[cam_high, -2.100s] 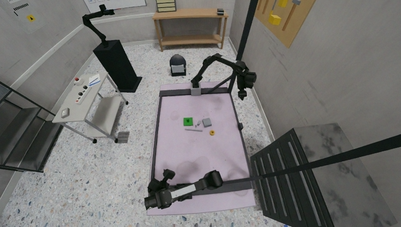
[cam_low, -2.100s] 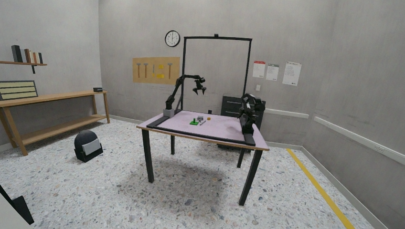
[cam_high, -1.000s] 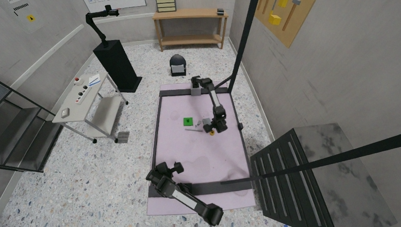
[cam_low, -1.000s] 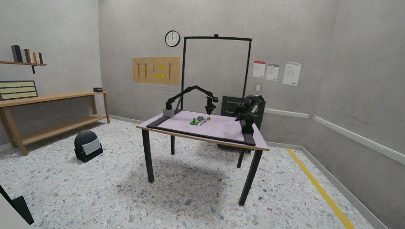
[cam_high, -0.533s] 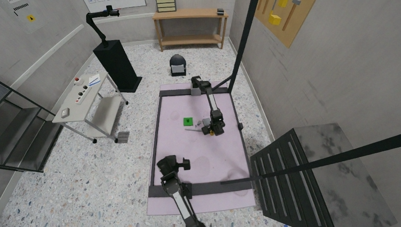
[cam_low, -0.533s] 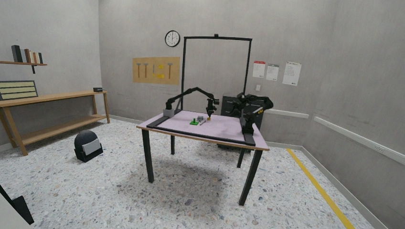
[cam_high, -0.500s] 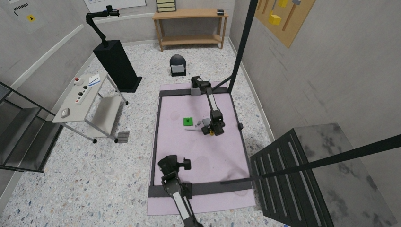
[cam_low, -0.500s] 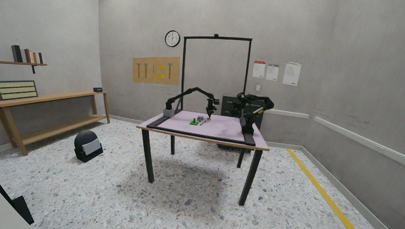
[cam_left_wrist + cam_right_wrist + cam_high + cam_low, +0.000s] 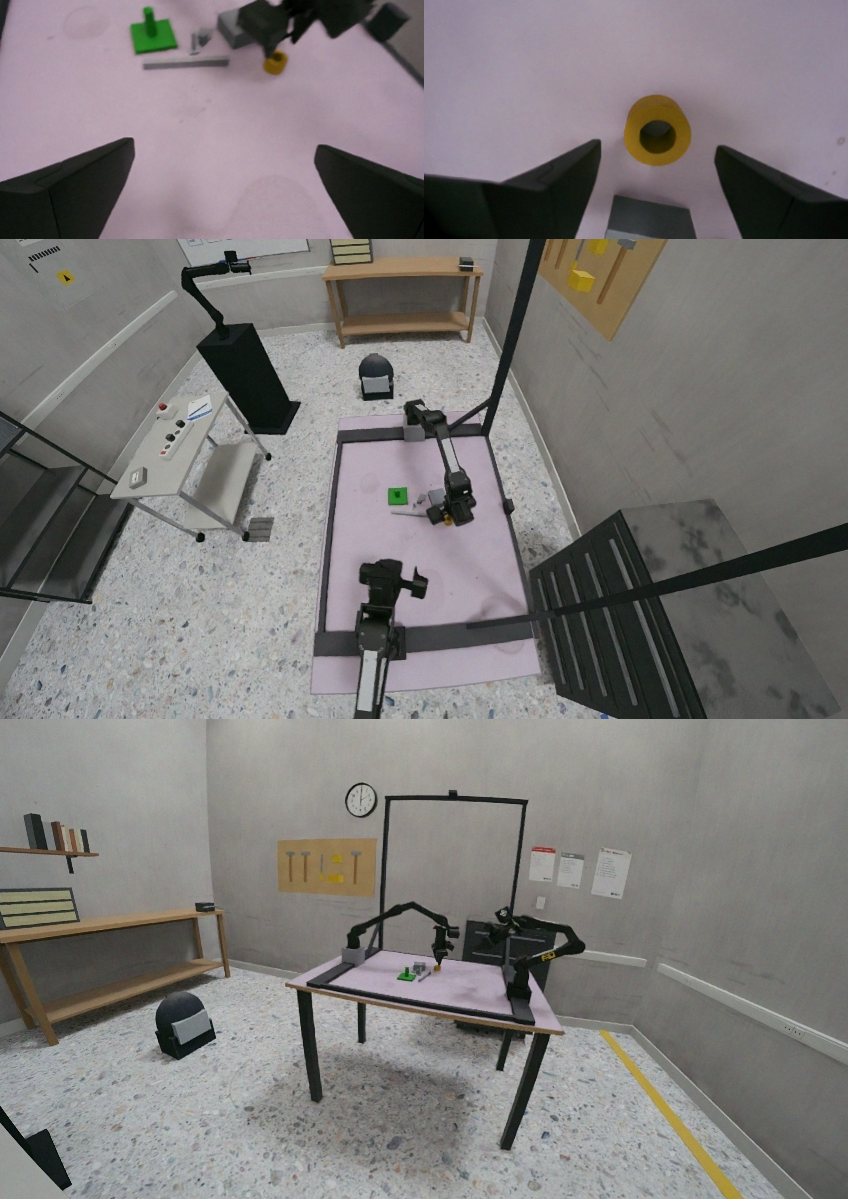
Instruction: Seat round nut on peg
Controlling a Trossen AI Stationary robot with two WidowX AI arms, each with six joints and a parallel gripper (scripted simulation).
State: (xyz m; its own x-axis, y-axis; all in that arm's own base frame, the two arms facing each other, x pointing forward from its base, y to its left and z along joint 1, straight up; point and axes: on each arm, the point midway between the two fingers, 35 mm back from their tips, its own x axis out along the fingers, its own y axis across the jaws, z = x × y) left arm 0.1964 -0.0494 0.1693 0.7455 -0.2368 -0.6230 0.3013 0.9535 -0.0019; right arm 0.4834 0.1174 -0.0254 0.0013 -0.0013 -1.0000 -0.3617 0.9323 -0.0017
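My right hand is 130 mm short of the small grey piece, 70 mm to the left of it and 60 mm above it. From my right hand the other things lie so: long grey bar: 160 mm ahead, 70 mm below, 20 mm to the right.
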